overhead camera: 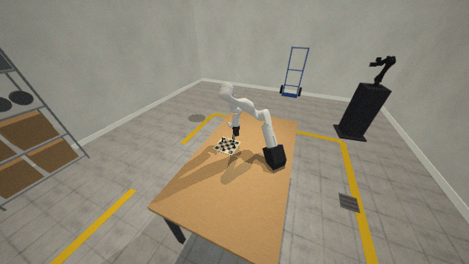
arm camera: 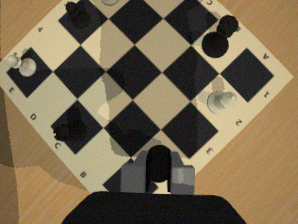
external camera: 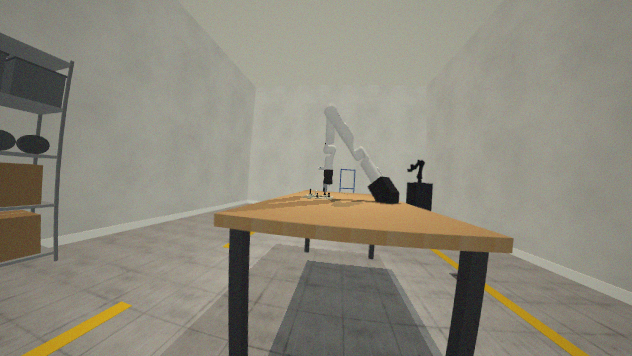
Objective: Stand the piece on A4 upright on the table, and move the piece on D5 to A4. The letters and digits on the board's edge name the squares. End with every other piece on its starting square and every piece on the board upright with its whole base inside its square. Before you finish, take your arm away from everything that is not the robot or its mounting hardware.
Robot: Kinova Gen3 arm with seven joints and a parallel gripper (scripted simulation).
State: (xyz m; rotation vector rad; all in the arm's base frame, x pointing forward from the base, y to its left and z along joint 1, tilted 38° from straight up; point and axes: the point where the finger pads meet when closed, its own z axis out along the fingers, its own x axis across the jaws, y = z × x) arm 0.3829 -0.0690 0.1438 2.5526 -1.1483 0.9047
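Now: hand 70 mm to the right of the small chessboard, 50 mm short of it and 50 mm above it. From my hand the other things lie so: black piece: 120 mm ahead, 20 mm to the left, 20 mm below.
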